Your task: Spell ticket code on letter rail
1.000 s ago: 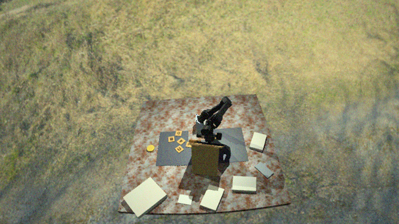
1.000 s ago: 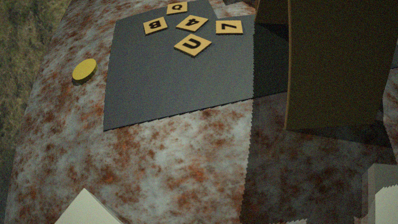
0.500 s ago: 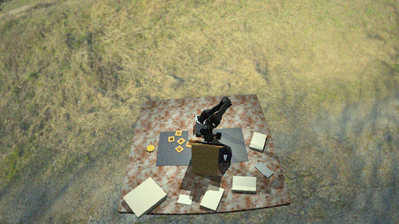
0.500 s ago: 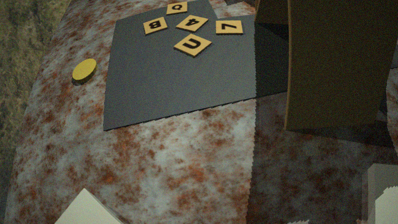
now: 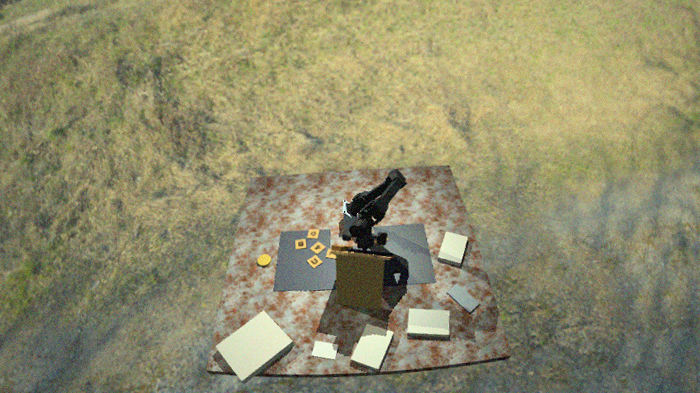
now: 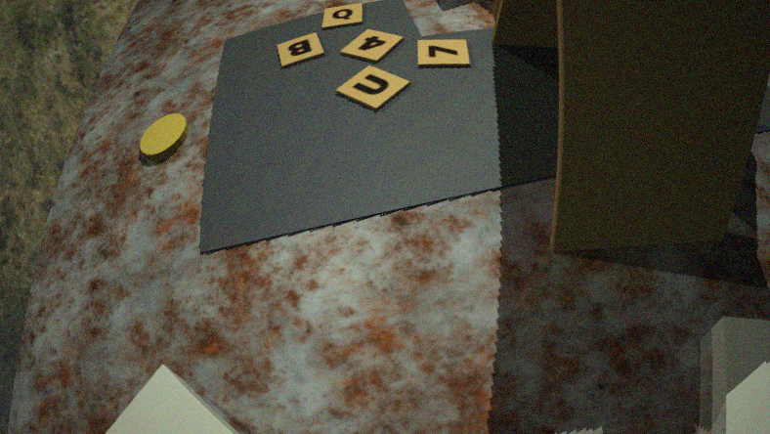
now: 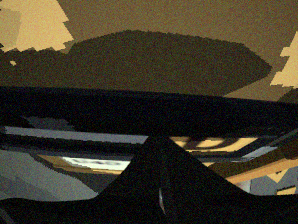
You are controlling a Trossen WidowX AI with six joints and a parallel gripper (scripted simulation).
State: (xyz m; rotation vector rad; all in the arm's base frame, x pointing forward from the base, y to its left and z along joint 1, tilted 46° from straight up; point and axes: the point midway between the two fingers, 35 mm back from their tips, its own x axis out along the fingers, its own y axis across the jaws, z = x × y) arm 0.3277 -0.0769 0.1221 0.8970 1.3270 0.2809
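Now: the tan letter tile 1 cm behind my gripper tip and 3 cm to the right of it. Also, from my gripper tip: grey mat 14 cm behind, 5 cm to the right, 16 cm below; then white card 38 cm ahead, 22 cm to the right, 16 cm below; then white ticket 4 cm behind, 7 cm to the left, 9 cm below.
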